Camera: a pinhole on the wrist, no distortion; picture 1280 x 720 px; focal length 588.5 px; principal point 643.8 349.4 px. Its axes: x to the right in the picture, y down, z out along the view. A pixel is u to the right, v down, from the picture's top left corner.
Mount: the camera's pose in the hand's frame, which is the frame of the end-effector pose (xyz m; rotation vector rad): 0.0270 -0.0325 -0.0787 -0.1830 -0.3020 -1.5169
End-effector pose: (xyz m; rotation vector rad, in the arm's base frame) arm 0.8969 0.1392 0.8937 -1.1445 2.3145 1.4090
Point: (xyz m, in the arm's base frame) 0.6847 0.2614 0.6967
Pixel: 697.0 685.7
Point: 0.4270 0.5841 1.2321
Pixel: 71.1 296.1
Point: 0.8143 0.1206 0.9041
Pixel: 254.6 609.8
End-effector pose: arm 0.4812 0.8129 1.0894 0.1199 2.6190 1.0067
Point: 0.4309 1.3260 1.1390
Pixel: 241.6 543.8
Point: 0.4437 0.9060 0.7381
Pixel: 1112.8 625.8
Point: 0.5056 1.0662 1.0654
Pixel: 430.6 414.2
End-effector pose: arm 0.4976 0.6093 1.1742 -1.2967 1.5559 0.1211
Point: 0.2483 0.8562 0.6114
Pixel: 60.3 652.0
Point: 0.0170 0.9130 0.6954
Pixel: outside the picture
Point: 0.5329 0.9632 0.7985
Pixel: 465.7 429.1
